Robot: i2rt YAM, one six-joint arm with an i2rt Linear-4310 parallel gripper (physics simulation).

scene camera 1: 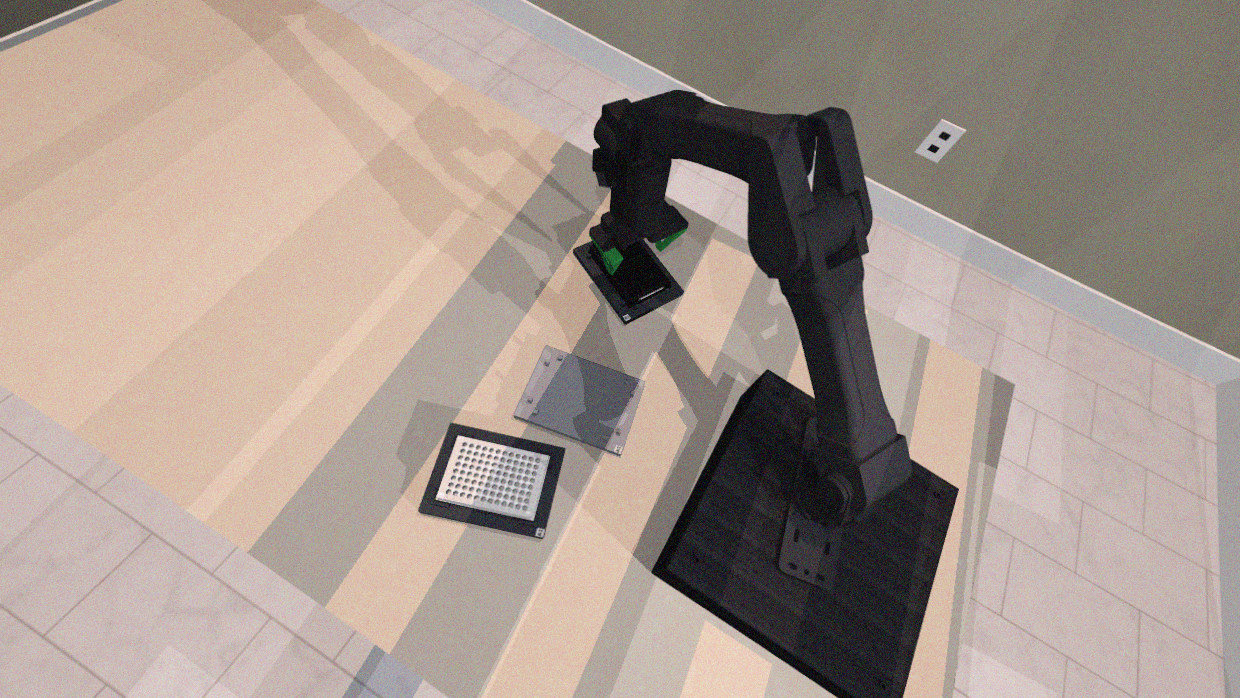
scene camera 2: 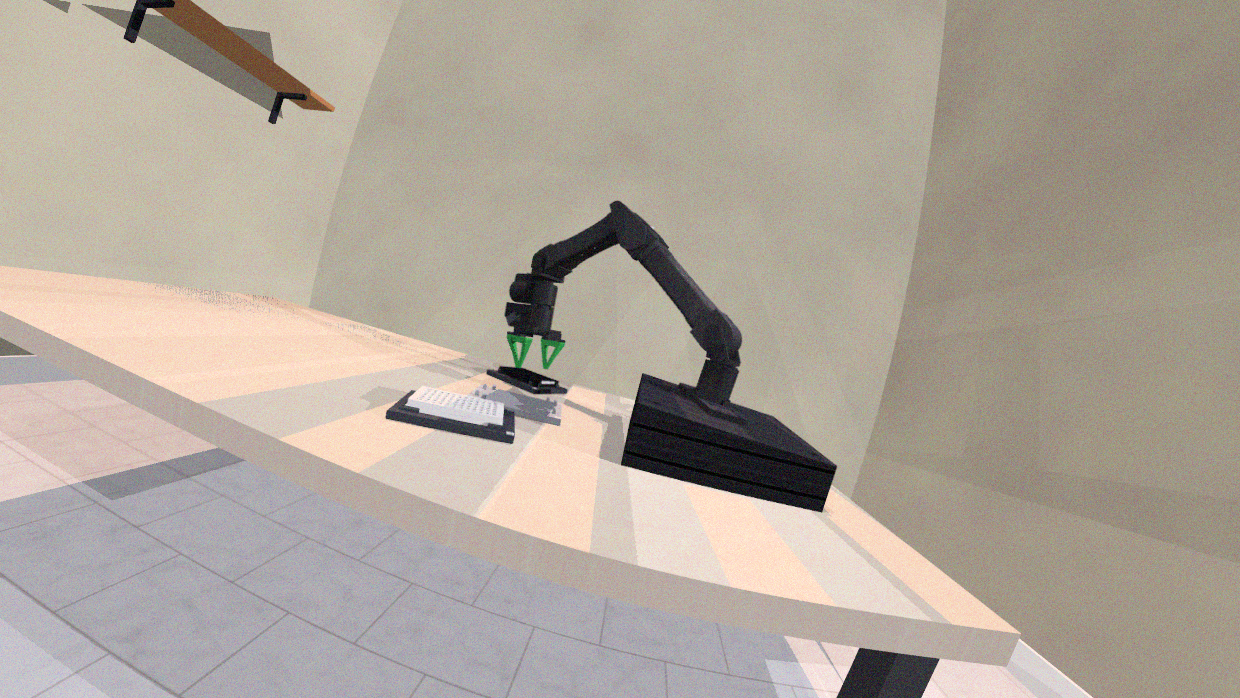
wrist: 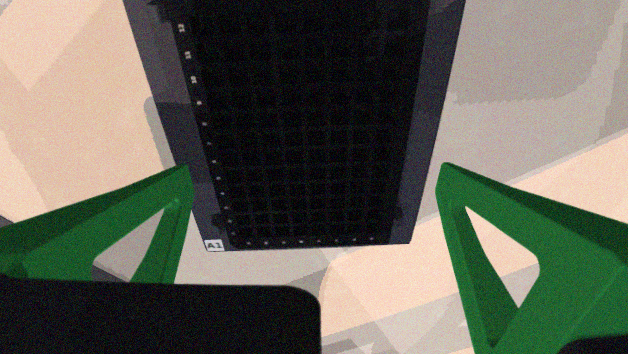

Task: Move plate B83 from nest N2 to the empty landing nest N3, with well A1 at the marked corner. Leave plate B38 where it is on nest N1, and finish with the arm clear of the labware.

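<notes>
Black plate B83 [scene camera 1: 643,275] [scene camera 2: 527,376] [wrist: 310,125] sits on dark nest N2 [scene camera 1: 609,295] [scene camera 2: 555,389] [wrist: 421,125], whose A1 tag shows at its lower left corner in the wrist view. My gripper [scene camera 1: 638,256] [scene camera 2: 533,365] [wrist: 314,177] is open and empty, above B83, its green fingertips apart on either side of the plate's width. White plate B38 [scene camera 1: 494,476] [scene camera 2: 455,404] sits on dark nest N1 [scene camera 1: 485,519] [scene camera 2: 442,424]. Grey-blue nest N3 [scene camera 1: 579,398] [scene camera 2: 529,405] is empty, with small pegs and a tag at its lower right corner in scene camera 1. B83's well labels are unreadable.
N3 lies between N1 and N2. The arm's black base block [scene camera 1: 737,554] [scene camera 2: 728,459] stands to the right of the nests. The table [scene camera 1: 216,216] [scene camera 2: 433,511] has a front edge in scene camera 2. A wall shelf [scene camera 2: 242,53] hangs high at the upper left.
</notes>
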